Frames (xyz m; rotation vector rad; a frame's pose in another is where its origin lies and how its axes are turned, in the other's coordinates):
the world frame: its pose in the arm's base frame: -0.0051 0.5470 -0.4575 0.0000 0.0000 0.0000
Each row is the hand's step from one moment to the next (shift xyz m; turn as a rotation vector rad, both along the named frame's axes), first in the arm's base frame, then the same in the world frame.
Working: the arm's base frame: its pose in the world frame: 0.0051 -0.5470 0.4575 0.0000 0.0000 0.0000

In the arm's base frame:
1: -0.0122 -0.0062 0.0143 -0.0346 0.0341 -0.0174
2: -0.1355 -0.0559 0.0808 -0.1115 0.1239 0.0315
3: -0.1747 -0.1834 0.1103 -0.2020 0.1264 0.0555
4: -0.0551 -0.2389 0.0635 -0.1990 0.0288 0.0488
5: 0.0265 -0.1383 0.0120 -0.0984 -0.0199 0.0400
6: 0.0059 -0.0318 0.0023 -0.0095 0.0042 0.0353
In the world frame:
1: -0.0122 -0.0062 0.0143 -0.0346 0.0341 -0.0174
2: -0.1355 -0.0559 0.0808 -0.1115 0.1239 0.0315
3: -0.1747 -0.1834 0.1103 -0.2020 0.1264 0.0555
4: -0.0551 -0.2389 0.0635 -0.1990 0.0288 0.0488
5: 0.0265 -0.1383 0.0120 -0.0984 -0.0199 0.0400
6: 0.0059 -0.0318 0.0023 -0.0095 0.0042 0.0353

